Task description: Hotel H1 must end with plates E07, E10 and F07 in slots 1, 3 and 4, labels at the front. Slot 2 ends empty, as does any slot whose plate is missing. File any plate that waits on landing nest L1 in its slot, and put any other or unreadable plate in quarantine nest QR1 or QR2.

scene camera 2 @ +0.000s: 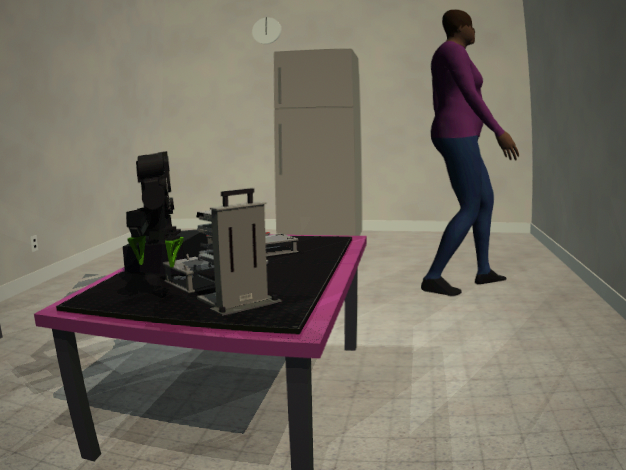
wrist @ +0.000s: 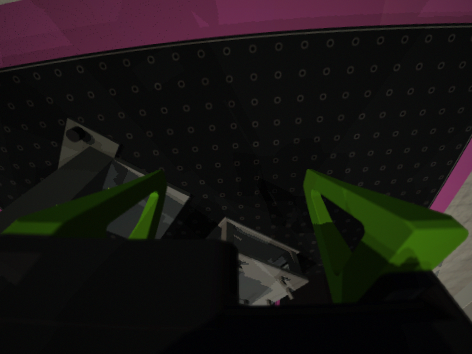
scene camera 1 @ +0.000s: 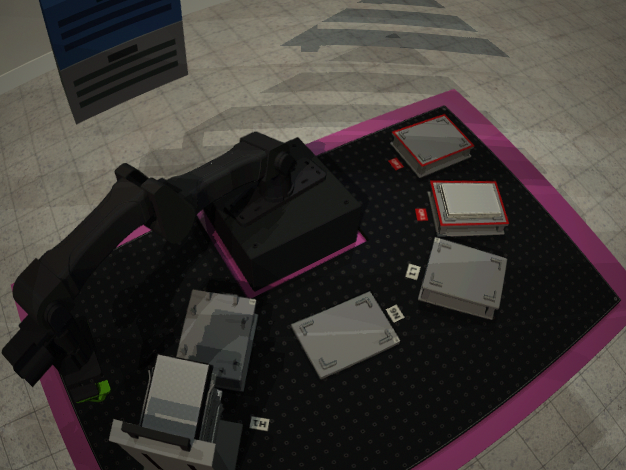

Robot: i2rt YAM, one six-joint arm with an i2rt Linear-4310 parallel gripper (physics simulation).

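Pixels of known places: gripper, between the fingertips: [scene camera 2: 156,266] [wrist: 235,177] [scene camera 1: 92,376]; arm's base, origin of its link: [scene camera 1: 275,192].
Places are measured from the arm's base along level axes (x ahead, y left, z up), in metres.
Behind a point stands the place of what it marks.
Observation:
Hotel H1 [scene camera 1: 202,452] {y -0.414, x 0.394, z 0.163 m} [scene camera 2: 240,252] {y -0.470, x 0.354, z 0.048 m} stands at the near left of the table in scene camera 1; part of its base [wrist: 102,142] {y -0.513, x 0.291, z -0.088 m} shows at left in the wrist view. A pale plate [scene camera 1: 176,384] {y -0.382, x 0.281, z 0.138 m} lies in its upper part; lower slots and all plate labels are hidden or unreadable. A pale plate [scene camera 1: 472,199] {y 0.338, x 0.234, z -0.038 m} lies on quarantine nest QR1 [scene camera 1: 472,227] {y 0.318, x 0.267, z -0.087 m}. Quarantine nest QR2 [scene camera 1: 432,139] {y 0.409, x 0.048, z -0.053 m} and landing nest L1 [scene camera 1: 462,273] {y 0.185, x 0.345, z -0.043 m} are bare. My gripper [scene camera 1: 96,392] {y -0.498, x 0.133, z 0.018 m} [scene camera 2: 156,262] {y -0.498, x 0.133, z 0.018 m} [wrist: 235,177] {y -0.498, x 0.133, z 0.018 m} is open and empty, above the mat, off to the hotel's side.
A bare nest [scene camera 1: 343,333] {y -0.062, x 0.282, z -0.080 m} labelled N6 lies mid-table. A pinned stand [scene camera 1: 217,336] {y -0.257, x 0.172, z -0.032 m} [wrist: 267,282] {y -0.257, x 0.131, z -0.033 m} is right beside the hotel, towards the arm base [scene camera 1: 298,217] {y -0.006, x 0.078, z 0.007 m}. The black mat [scene camera 1: 328,430] {y -0.203, x 0.414, z -0.093 m} has a pink table edge [scene camera 1: 535,172] {y 0.612, x 0.255, z -0.106 m} around it. A person [scene camera 2: 457,91] walks behind the table.

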